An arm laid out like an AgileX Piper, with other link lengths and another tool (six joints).
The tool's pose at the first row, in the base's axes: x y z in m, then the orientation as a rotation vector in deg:
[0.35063, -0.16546, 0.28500, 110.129, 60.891, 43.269]
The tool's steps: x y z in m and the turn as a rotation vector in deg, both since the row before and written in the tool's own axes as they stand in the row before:
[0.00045, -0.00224, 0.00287, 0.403, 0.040, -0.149]
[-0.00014, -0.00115, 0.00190, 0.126, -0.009, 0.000]
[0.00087, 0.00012, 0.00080, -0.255, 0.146, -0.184]
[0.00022, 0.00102, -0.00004, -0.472, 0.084, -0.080]
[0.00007, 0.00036, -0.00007, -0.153, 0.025, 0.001]
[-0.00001, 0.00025, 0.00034, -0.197, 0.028, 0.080]
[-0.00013, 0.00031, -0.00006, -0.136, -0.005, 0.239]
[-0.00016, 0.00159, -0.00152, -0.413, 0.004, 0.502]
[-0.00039, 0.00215, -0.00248, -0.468, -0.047, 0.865]
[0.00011, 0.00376, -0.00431, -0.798, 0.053, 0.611]
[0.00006, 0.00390, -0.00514, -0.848, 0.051, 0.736]
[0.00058, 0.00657, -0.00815, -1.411, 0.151, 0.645]
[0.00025, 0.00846, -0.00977, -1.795, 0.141, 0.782]
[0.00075, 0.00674, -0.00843, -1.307, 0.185, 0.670]
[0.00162, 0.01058, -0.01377, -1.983, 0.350, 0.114]
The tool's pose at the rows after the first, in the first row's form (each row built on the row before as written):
[0.35220, -0.16534, 0.28169, 110.362, 61.275, 43.067]
[0.35316, -0.16575, 0.27972, 110.470, 61.341, 43.007]
[0.35424, -0.16531, 0.27951, 110.105, 61.449, 43.159]
[0.35473, -0.16544, 0.28043, 109.638, 61.304, 43.391]
[0.35485, -0.16547, 0.28078, 109.505, 61.232, 43.479]
[0.35521, -0.16568, 0.28082, 109.387, 61.067, 43.631]
[0.35522, -0.16587, 0.28110, 109.432, 60.776, 43.814]
[0.35456, -0.16599, 0.28320, 109.415, 60.101, 44.263]
[0.35322, -0.16616, 0.28622, 109.597, 59.043, 44.883]
[0.35121, -0.16580, 0.29156, 109.307, 58.079, 45.583]
[0.34847, -0.16523, 0.29737, 109.049, 56.974, 46.365]
[0.34433, -0.16404, 0.30693, 108.222, 55.684, 47.388]
[0.33904, -0.16314, 0.31869, 107.144, 54.046, 48.595]
[0.33426, -0.16164, 0.32828, 106.389, 52.817, 49.604]
[0.32616, -0.15864, 0.34343, 104.664, 51.766, 50.635]

